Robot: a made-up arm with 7 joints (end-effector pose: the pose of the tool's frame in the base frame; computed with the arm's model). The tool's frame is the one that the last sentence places.
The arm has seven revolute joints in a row. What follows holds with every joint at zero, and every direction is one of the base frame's.
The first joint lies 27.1 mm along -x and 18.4 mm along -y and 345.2 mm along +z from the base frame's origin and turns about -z.
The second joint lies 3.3 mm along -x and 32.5 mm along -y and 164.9 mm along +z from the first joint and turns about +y.
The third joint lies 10.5 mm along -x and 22.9 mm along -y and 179 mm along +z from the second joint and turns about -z.
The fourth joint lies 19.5 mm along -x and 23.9 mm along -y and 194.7 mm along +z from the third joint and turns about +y.
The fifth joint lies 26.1 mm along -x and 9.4 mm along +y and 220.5 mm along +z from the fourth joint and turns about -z.
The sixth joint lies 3.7 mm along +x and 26 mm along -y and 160.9 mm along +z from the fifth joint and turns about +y.
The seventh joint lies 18.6 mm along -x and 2 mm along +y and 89.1 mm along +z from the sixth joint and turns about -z.
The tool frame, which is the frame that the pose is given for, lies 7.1 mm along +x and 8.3 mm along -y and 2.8 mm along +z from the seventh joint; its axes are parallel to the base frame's.
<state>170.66 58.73 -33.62 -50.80 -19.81 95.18 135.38</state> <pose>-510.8 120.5 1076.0 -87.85 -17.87 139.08</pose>
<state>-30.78 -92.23 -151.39 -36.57 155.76 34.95 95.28</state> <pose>-535.7 -583.9 785.2 24.55 10.13 -49.44</pose>
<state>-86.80 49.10 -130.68 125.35 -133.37 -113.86 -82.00</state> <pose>-182.8 21.3 695.3 156.18 -8.49 145.78</pose>
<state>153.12 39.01 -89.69 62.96 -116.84 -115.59 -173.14</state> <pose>-249.6 -375.1 863.1 -160.94 -5.83 96.45</pose>
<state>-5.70 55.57 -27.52 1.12 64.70 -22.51 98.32</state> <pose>602.6 -30.3 1062.2 -22.94 -34.12 -115.52</pose>
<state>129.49 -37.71 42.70 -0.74 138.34 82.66 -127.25</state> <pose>341.8 455.3 1036.6 126.85 -31.05 118.10</pose>
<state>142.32 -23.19 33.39 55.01 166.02 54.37 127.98</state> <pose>-116.5 199.8 1259.0 -4.58 -29.61 -112.24</pose>
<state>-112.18 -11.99 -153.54 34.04 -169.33 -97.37 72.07</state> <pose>62.4 -351.7 1076.8 139.26 1.20 -25.36</pose>
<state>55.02 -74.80 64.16 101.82 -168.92 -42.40 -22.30</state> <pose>-480.9 -102.0 735.0 -94.47 -15.59 -179.74</pose>
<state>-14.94 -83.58 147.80 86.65 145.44 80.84 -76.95</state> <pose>-504.3 -366.3 211.6 -108.46 19.51 72.84</pose>
